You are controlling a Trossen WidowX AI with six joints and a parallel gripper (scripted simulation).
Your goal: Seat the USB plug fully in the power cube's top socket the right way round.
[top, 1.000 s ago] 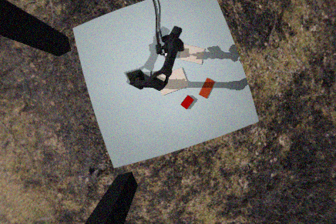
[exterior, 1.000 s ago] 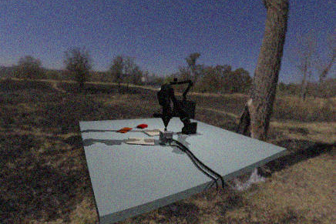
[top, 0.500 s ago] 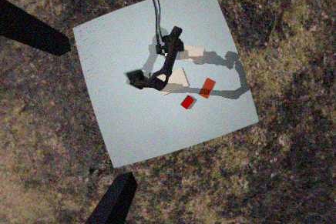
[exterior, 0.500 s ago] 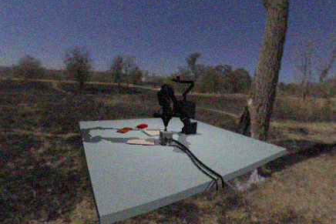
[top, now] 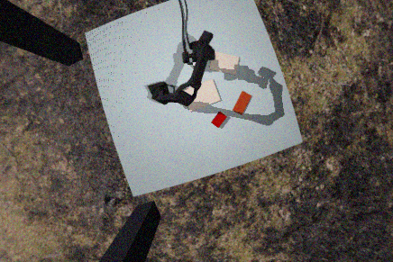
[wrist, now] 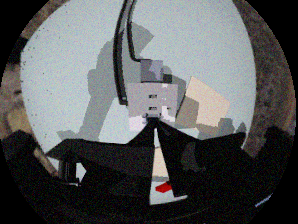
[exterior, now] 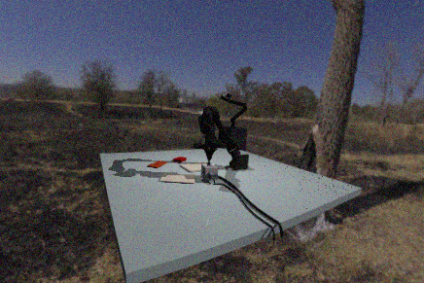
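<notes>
Right now my gripper tip is 20 mm above the dark USB plug. From my gripper tip the other things lie so: orange block: 350 mm to the right, 190 mm ahead, 100 mm below; red block: 400 mm to the right, 90 mm below.
</notes>
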